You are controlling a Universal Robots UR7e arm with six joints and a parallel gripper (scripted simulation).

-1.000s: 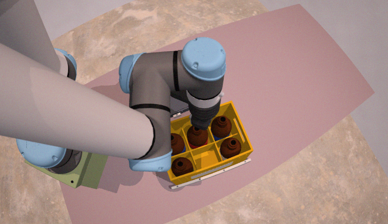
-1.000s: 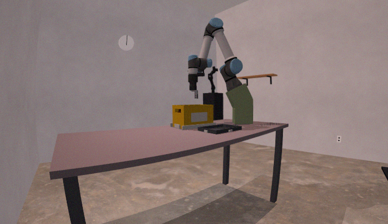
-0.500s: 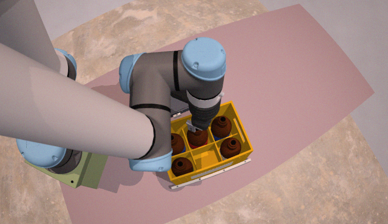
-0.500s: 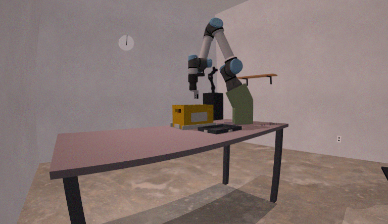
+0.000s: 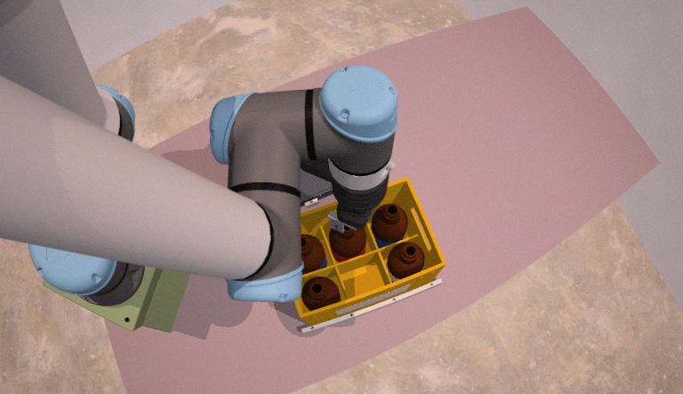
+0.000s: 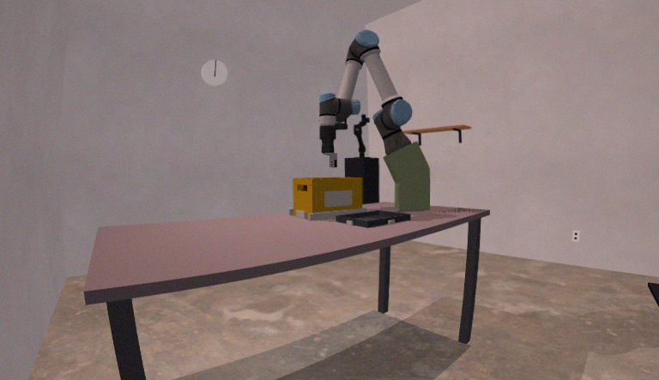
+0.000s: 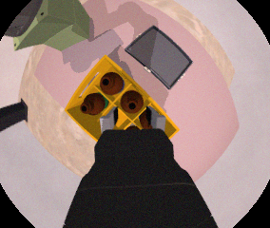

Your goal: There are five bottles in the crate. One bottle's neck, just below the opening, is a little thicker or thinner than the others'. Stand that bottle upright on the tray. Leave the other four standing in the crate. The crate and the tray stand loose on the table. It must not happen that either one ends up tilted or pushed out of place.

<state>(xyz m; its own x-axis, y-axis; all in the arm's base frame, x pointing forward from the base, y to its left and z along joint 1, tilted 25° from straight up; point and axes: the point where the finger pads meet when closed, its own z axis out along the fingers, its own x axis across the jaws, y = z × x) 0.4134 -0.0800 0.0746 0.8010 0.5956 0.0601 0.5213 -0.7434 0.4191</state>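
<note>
Right now the crate is 1 cm behind my hand, 5 cm to the right of it and 16 cm below it. From my hand the other things lie so: glass bottle 7 cm ahead, 10 cm to the right, 16 cm below; then dark tray 23 cm to the left, 23 cm below.
</note>
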